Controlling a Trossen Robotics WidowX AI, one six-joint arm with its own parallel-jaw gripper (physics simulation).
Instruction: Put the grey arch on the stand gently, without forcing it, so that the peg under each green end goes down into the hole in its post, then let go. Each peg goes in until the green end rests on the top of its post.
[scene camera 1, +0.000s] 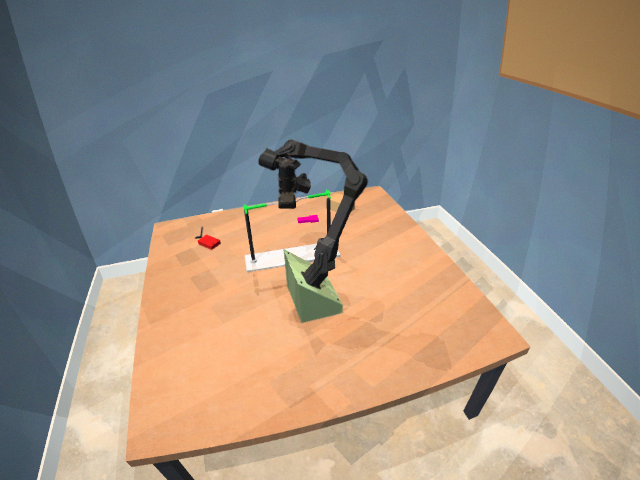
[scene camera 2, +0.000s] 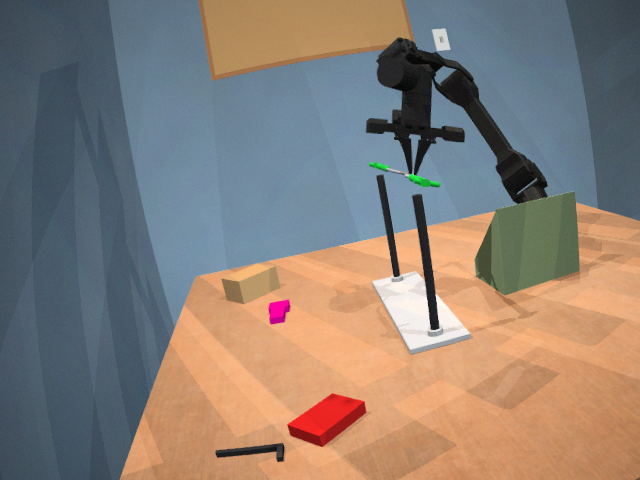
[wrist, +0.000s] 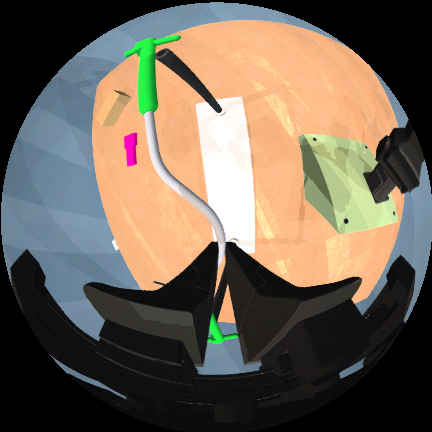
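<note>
The grey arch has a green end on each side. My gripper is shut on its grey rod, nearer one end. The stand has a white base and two upright black posts. In scene camera 2 a small gap shows between the near green end and the near post, and between the far green end and the far post. In the wrist view the far post's open top shows right of its green end. The pegs cannot be made out.
A green wedge mount carries the arm beside the stand. A magenta piece, a tan block, a red block and a black L-shaped piece lie on the table.
</note>
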